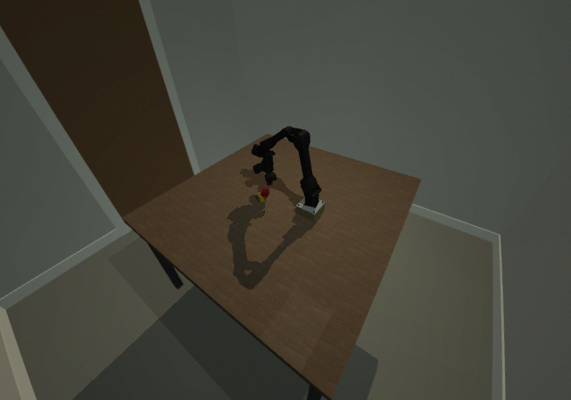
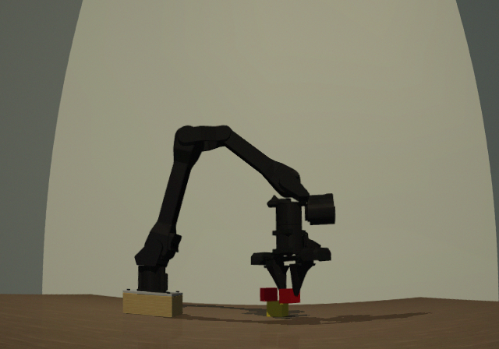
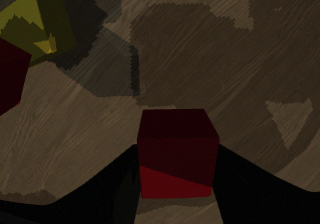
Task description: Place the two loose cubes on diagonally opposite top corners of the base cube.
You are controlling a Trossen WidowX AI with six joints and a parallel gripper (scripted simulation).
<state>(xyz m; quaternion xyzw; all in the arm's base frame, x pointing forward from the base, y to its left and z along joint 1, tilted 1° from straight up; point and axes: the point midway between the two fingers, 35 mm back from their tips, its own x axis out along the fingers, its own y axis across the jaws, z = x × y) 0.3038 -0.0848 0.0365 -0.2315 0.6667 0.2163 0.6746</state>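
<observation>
Now: gripper tip 30 mm past the red cube and 110 mm to the right of it. The rest, counted from my gripper tip: yellow base cube: 110 mm to the left, 40 mm below.
</observation>
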